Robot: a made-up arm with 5 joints.
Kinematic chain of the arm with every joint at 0, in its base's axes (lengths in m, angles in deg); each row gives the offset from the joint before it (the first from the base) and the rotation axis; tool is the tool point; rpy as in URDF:
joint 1: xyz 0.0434 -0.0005 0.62 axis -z
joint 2: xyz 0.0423 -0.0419 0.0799 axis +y
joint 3: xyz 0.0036 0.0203 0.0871 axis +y
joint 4: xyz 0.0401 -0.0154 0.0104 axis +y
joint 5: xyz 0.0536 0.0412 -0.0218 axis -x
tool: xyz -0.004 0.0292 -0.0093 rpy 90 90 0
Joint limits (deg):
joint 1: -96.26..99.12
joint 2: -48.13..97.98
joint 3: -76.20..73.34
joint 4: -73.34..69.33
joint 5: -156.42..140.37
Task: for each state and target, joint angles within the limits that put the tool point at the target. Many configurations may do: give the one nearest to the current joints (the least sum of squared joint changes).
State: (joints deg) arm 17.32 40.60 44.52 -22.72 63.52
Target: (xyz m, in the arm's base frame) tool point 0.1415 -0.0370 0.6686
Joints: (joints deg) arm 24.79 28.79 41.34 -21.46 65.22
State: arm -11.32 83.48 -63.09 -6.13 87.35
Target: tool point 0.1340 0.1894 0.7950
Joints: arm -64.44 47.55 -76.20 -26.27 79.84
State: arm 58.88 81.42 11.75 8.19 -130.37
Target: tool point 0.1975 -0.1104 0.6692
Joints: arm 34.08 65.62 -8.76 -3.22 -124.52
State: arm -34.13 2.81 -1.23 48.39 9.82
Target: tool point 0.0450 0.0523 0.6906
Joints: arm -64.60 32.11 56.46 10.70 38.63
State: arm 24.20 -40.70 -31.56 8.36 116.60
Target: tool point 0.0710 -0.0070 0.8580
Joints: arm 0.65 -42.44 -44.13 -4.74 92.14
